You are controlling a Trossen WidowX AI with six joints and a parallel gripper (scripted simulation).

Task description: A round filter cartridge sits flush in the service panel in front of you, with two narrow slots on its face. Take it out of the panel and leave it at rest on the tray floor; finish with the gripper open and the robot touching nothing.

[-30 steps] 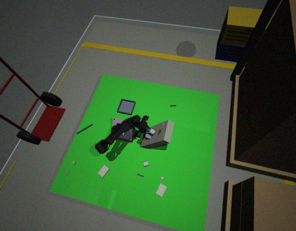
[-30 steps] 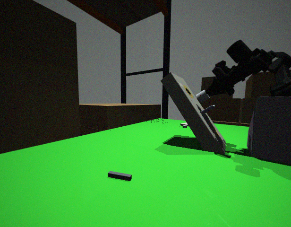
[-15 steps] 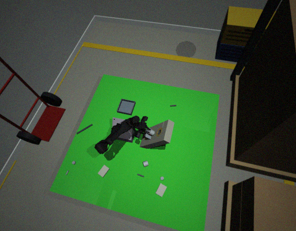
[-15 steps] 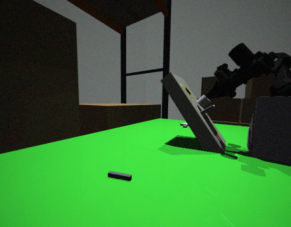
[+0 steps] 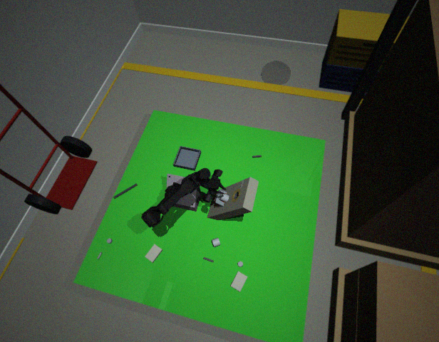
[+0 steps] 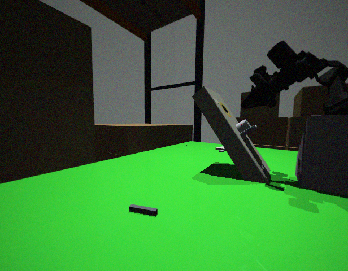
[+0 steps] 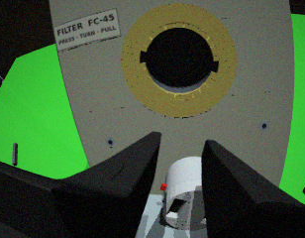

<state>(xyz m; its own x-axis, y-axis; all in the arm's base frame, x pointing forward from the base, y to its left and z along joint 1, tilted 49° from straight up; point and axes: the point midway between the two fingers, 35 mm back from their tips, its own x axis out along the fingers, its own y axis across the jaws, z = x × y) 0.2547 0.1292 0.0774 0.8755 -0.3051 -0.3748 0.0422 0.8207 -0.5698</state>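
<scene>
My gripper tip is now 70 mm above the white round filter cartridge and 10 mm past it. Round my gripper tip: square tray: 380 mm behind, 250 mm to the left, 240 mm below; then grey service panel: 90 mm below, 30 mm ahead; then grey ledge: 110 mm below, 20 mm behind, 10 mm to the right.
</scene>
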